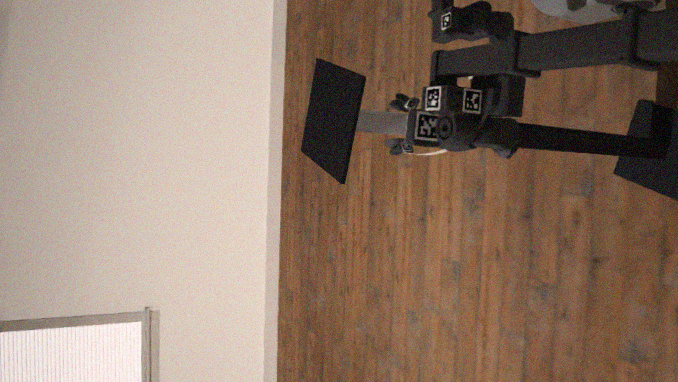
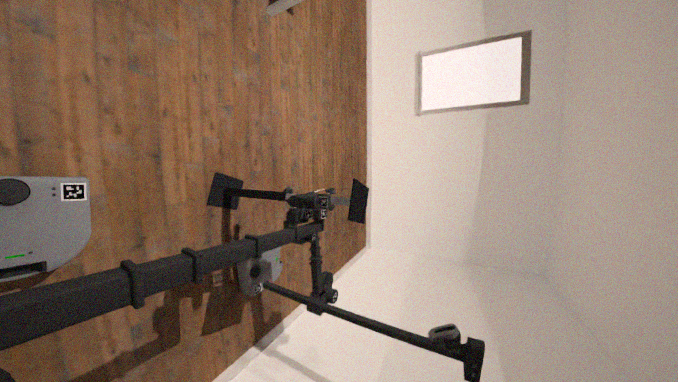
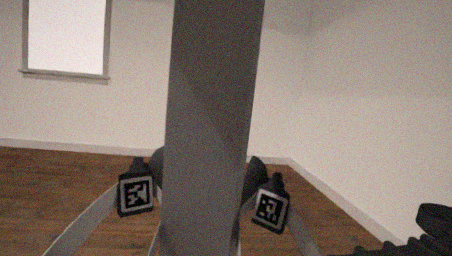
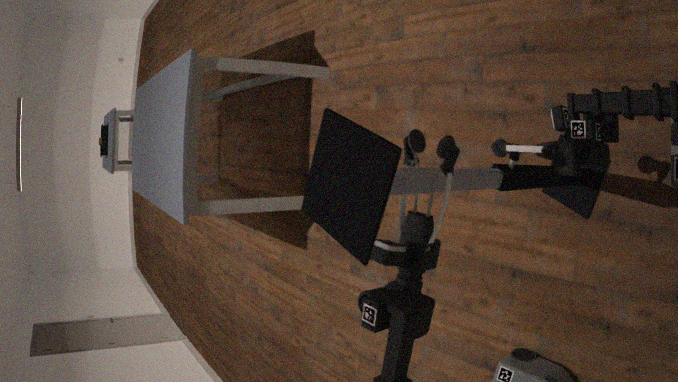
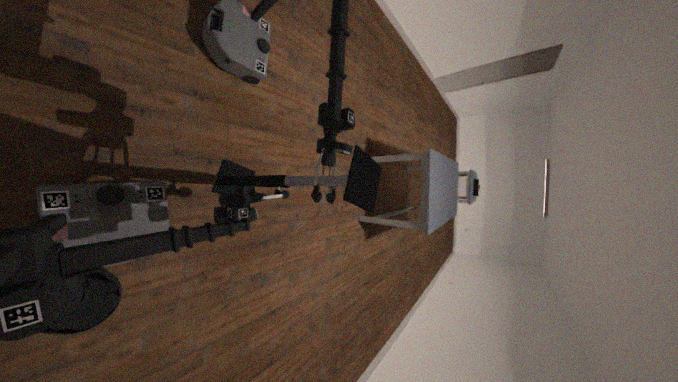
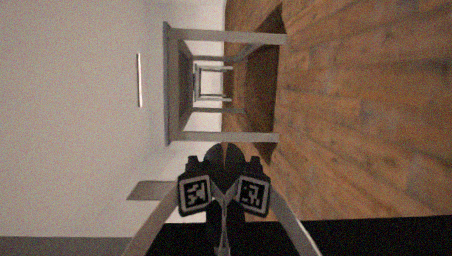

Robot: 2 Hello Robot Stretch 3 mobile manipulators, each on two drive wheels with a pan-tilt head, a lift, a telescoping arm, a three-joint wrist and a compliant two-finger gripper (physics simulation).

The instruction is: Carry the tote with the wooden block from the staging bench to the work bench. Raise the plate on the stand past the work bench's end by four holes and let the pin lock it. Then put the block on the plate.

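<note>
The black plate [image 1: 334,120] [image 2: 358,201] [image 4: 352,185] [image 5: 361,180] tops the stand's grey post [image 1: 375,121] [image 3: 212,75] [image 4: 475,179]. The r1 gripper [image 1: 398,125] [image 3: 206,172] [image 4: 431,148] is open around the post below the plate, a finger on each side. The r2 gripper [image 4: 500,148] [image 5: 284,194] [image 6: 224,152] is shut, fingertips together, beside the black sleeve's top. The dark pin knob [image 6: 235,227] shows behind its finger straps; contact is unclear. The work bench [image 4: 160,145] [image 5: 442,187] stands beyond. The black tote [image 4: 103,140] [image 5: 476,187] sits on the far staging bench; the block is a tiny brown spot.
The stand's black foot [image 1: 650,130] [image 2: 225,191] [image 5: 232,175] lies on the wood floor. The r1 base [image 5: 237,40] and r2 base [image 2: 262,272] [image 5: 105,200] stand on different sides of it. Both arms reach in close to the post. White walls surround the floor.
</note>
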